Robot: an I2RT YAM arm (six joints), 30 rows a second.
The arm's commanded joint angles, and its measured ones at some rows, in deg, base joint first. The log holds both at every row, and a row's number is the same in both.
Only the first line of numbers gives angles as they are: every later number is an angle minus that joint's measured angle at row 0.
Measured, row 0:
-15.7, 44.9, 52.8, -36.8, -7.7, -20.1
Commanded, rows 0 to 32:
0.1, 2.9, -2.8, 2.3, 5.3, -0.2
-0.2, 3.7, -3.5, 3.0, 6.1, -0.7
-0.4, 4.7, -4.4, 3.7, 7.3, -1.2
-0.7, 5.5, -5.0, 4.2, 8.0, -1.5
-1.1, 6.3, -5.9, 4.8, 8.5, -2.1
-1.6, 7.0, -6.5, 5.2, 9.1, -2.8
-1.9, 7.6, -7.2, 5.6, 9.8, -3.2
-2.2, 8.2, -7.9, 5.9, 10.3, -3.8
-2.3, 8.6, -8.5, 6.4, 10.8, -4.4
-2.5, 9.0, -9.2, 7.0, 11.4, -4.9
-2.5, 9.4, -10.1, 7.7, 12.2, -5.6
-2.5, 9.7, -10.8, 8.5, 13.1, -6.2
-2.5, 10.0, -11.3, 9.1, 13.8, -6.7
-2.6, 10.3, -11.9, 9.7, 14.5, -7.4
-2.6, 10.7, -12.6, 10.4, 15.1, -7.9
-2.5, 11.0, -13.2, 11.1, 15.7, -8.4
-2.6, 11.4, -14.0, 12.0, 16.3, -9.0
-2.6, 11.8, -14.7, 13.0, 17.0, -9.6
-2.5, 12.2, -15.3, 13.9, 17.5, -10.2
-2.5, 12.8, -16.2, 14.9, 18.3, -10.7
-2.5, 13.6, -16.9, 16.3, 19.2, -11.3
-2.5, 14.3, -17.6, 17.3, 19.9, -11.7
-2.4, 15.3, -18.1, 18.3, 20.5, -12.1
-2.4, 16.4, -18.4, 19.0, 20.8, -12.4
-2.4, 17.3, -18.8, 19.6, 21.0, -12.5
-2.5, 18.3, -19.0, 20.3, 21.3, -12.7
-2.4, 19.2, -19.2, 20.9, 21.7, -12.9
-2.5, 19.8, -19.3, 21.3, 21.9, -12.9
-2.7, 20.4, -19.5, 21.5, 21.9, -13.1
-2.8, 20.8, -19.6, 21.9, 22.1, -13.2
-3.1, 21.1, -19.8, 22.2, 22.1, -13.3
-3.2, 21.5, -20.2, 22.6, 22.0, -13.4
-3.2, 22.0, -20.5, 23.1, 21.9, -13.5
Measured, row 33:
-2.8, 21.3, -19.9, 19.7, 21.0, -12.7
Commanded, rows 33 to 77:
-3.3, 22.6, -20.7, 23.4, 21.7, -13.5
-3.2, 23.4, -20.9, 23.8, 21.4, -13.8
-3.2, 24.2, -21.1, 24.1, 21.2, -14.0
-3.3, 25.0, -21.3, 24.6, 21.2, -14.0
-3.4, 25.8, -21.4, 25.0, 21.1, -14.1
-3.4, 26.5, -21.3, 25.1, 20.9, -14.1
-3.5, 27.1, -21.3, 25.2, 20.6, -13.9
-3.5, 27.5, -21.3, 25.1, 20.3, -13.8
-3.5, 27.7, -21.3, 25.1, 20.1, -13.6
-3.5, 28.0, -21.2, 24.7, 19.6, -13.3
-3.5, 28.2, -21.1, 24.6, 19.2, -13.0
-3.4, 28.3, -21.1, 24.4, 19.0, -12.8
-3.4, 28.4, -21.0, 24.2, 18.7, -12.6
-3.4, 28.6, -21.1, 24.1, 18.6, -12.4
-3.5, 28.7, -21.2, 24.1, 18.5, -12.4
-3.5, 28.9, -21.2, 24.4, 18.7, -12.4
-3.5, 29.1, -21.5, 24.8, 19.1, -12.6
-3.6, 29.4, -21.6, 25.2, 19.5, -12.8
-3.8, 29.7, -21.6, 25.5, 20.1, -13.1
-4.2, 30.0, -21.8, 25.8, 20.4, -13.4
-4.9, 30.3, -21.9, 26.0, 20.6, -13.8
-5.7, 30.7, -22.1, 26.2, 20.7, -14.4
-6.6, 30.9, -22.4, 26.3, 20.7, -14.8
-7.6, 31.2, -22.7, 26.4, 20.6, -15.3
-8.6, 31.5, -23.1, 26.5, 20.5, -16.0
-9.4, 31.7, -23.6, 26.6, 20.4, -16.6
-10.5, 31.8, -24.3, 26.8, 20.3, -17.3
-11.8, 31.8, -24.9, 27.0, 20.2, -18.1
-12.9, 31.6, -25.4, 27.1, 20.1, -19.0
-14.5, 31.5, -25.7, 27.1, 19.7, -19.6
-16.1, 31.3, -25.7, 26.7, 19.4, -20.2
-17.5, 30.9, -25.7, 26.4, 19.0, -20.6
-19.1, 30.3, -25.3, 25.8, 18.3, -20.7
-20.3, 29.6, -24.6, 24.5, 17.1, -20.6
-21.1, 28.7, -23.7, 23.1, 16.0, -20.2
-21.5, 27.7, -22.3, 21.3, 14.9, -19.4
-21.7, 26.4, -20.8, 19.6, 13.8, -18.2
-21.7, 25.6, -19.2, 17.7, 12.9, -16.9
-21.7, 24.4, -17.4, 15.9, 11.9, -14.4
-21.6, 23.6, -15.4, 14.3, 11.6, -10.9
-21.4, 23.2, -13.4, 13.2, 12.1, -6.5
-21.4, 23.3, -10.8, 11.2, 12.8, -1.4
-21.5, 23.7, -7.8, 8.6, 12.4, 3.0
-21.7, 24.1, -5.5, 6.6, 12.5, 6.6
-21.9, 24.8, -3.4, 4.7, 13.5, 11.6
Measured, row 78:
-21.6, 24.7, -8.2, 11.7, 13.7, -3.8
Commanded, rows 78 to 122:
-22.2, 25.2, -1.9, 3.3, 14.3, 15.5
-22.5, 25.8, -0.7, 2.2, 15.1, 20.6
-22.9, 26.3, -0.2, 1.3, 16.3, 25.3
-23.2, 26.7, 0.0, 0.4, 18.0, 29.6
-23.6, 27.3, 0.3, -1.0, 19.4, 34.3
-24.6, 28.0, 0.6, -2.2, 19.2, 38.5
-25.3, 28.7, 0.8, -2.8, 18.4, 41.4
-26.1, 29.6, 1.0, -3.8, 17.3, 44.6
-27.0, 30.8, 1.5, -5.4, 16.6, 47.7
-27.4, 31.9, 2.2, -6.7, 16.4, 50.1
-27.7, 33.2, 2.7, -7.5, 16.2, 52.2
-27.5, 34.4, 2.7, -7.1, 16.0, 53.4
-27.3, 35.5, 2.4, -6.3, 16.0, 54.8
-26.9, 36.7, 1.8, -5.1, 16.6, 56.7
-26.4, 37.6, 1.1, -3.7, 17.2, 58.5
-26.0, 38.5, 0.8, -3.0, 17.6, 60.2
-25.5, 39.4, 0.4, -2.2, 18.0, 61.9
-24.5, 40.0, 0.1, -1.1, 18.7, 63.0
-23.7, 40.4, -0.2, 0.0, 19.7, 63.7
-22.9, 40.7, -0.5, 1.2, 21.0, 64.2
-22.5, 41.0, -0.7, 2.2, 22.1, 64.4
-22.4, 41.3, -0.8, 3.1, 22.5, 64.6
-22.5, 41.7, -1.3, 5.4, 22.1, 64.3
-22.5, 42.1, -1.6, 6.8, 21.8, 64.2
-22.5, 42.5, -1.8, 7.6, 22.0, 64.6
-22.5, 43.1, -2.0, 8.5, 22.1, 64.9
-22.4, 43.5, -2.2, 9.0, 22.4, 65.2
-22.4, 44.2, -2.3, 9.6, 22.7, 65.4
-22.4, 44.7, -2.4, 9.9, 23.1, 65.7
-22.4, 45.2, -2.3, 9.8, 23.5, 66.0
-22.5, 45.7, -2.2, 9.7, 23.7, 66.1
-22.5, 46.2, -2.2, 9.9, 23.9, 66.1
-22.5, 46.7, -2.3, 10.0, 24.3, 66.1
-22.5, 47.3, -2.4, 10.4, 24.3, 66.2
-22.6, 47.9, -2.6, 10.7, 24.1, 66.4
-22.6, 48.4, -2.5, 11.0, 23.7, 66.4
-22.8, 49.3, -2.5, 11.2, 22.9, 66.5
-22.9, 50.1, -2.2, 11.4, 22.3, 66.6
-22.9, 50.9, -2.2, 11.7, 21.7, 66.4
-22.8, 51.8, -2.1, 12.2, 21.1, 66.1
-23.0, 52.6, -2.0, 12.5, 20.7, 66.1
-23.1, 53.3, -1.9, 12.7, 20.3, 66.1
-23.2, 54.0, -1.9, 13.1, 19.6, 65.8
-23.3, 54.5, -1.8, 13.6, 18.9, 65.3
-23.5, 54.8, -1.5, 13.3, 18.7, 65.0
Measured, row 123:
-22.9, 51.9, -1.2, 13.6, 20.7, 65.7
